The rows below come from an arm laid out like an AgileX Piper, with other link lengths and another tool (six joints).
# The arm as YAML. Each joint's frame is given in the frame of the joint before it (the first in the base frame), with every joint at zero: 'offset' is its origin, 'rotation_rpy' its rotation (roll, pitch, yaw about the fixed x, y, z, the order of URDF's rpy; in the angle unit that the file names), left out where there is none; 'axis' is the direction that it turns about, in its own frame. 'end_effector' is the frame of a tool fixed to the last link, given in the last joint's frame.
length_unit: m
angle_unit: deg
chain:
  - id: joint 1
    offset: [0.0, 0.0, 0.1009]
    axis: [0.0, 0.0, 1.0]
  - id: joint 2
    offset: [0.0, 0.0, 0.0]
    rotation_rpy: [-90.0, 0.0, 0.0]
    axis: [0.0, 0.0, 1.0]
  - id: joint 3
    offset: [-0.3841, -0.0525, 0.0]
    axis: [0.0, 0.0, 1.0]
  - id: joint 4
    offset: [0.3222, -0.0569, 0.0]
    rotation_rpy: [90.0, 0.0, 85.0]
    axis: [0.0, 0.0, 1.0]
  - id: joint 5
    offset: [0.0, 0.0, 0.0]
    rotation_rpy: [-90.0, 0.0, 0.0]
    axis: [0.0, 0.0, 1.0]
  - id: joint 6
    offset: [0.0, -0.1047, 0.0]
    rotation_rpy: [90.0, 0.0, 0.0]
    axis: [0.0, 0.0, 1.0]
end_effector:
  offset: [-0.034, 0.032, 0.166]
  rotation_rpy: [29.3, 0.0, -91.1]
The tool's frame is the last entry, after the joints.
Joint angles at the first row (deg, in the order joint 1, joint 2, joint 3, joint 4, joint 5, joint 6):
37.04 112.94 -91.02 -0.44 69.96 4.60
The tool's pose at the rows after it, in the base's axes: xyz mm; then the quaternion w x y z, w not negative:
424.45 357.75 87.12 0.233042 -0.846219 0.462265 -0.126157
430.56 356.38 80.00 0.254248 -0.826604 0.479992 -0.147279
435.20 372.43 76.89 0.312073 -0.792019 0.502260 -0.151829
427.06 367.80 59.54 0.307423 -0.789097 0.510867 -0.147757
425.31 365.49 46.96 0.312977 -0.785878 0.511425 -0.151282
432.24 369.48 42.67 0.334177 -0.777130 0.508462 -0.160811
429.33 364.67 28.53 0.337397 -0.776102 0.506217 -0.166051
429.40 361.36 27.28 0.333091 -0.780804 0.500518 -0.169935
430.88 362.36 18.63 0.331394 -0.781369 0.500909 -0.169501
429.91 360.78 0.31 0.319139 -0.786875 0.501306 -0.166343
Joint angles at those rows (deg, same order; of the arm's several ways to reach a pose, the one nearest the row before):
37.18 112.15 -87.97 0.00 69.38 5.54
37.18 110.60 -83.67 -0.67 63.23 8.83
37.18 108.53 -77.83 2.57 52.62 10.55
37.18 108.53 -74.68 3.19 50.12 11.05
37.18 108.53 -72.01 3.19 46.64 11.16
37.18 108.53 -70.18 3.19 41.95 11.16
37.18 108.63 -67.32 2.69 38.38 11.30
37.18 108.63 -67.29 1.59 38.72 11.42
37.18 109.62 -67.20 1.59 37.86 11.42
37.18 111.52 -67.16 1.31 37.47 11.42

